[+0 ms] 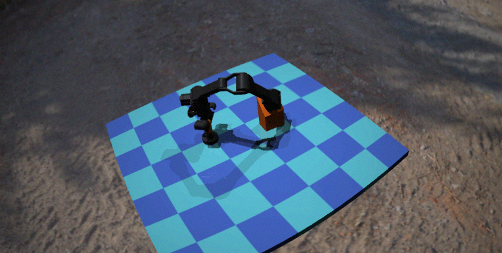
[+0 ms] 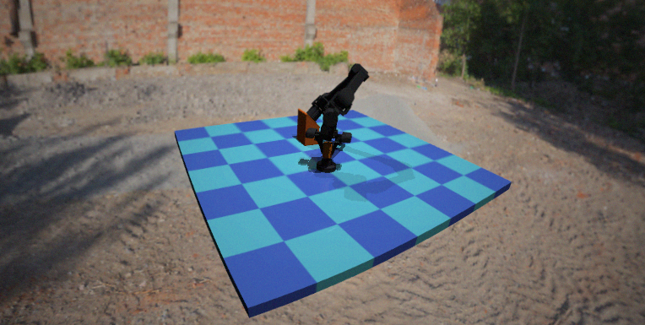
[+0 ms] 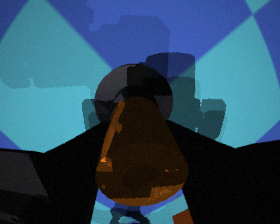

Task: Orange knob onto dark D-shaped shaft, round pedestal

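The pedestal lies 40 mm below my gripper tip. Round my gripper tip: orange knob 20 mm above.
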